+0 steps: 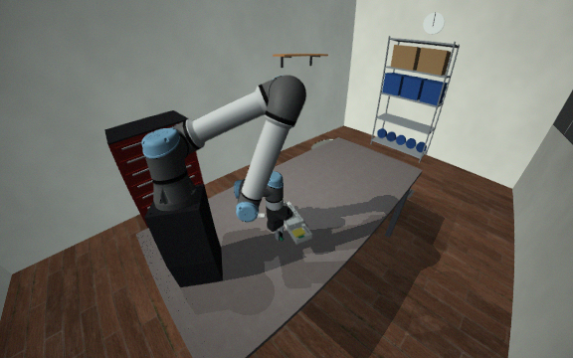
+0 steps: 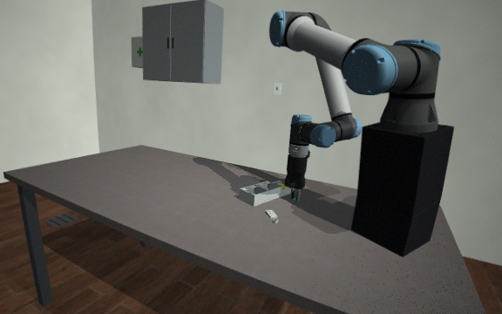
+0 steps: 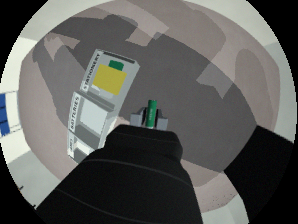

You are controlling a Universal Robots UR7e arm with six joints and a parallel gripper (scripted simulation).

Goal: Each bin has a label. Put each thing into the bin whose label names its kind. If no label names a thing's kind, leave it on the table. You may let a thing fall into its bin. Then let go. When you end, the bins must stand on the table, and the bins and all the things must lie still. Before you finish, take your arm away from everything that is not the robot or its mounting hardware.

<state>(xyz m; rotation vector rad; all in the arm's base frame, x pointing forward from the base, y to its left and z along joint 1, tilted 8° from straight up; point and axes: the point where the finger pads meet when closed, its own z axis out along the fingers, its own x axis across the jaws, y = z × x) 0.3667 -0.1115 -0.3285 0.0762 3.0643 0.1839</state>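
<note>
Now: hand 70 mm short of the yellow block, 60 mm to the left of it and 10 mm below it. The rest, counted from my hand: slim green thing (10 mm below).
</note>
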